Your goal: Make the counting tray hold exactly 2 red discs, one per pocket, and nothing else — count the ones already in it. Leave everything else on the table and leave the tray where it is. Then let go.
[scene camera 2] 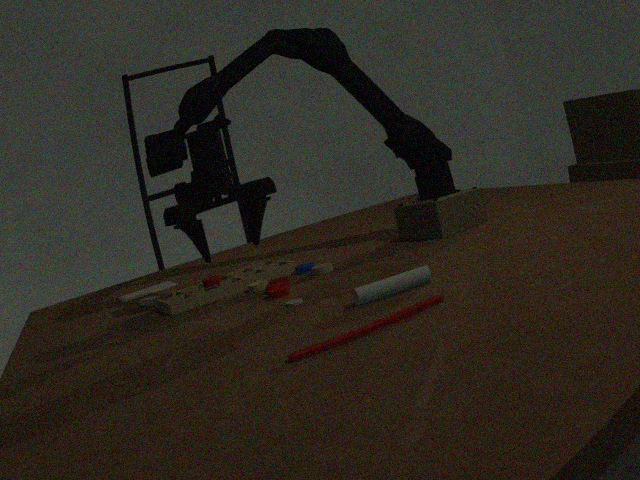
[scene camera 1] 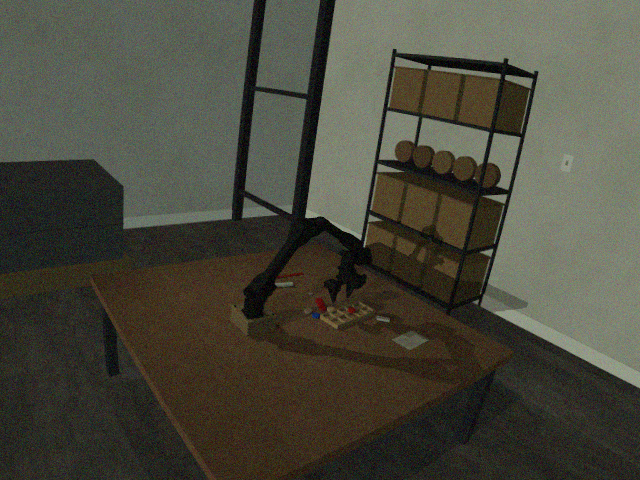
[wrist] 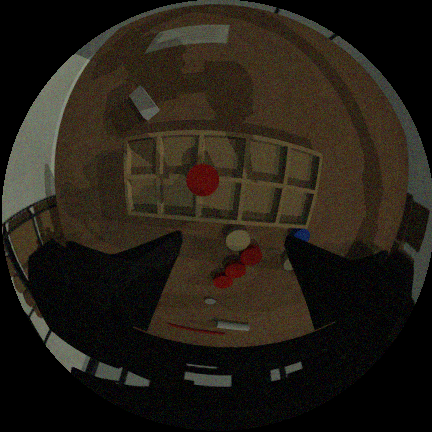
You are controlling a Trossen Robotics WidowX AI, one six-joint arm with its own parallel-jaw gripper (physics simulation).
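Observation:
The wooden counting tray (scene camera 1: 355,319) (scene camera 2: 191,302) (wrist: 180,218) has two rows of pockets. One red disc (scene camera 1: 351,310) (scene camera 2: 211,281) (wrist: 202,179) lies over a crossing of its dividers, looking raised rather than down in one pocket. Outside the tray, three red discs (wrist: 251,255) (wrist: 235,270) (wrist: 223,281) lie in a slanting row; they show as a red cluster (scene camera 1: 321,304) (scene camera 2: 277,287) in the scene views. My gripper (scene camera 1: 341,298) (scene camera 2: 231,252) (wrist: 234,238) is open and empty, pointing down above the tray area. In the wrist view its fingertips flank the cream disc by the tray.
A cream disc (wrist: 238,240) lies between tray and red row. A blue disc (wrist: 302,235) and another cream disc (wrist: 288,265) are near the right finger. A white block (wrist: 144,103), paper (scene camera 1: 410,339), white cylinder (scene camera 2: 392,284) and red rod (scene camera 2: 364,329) lie around.

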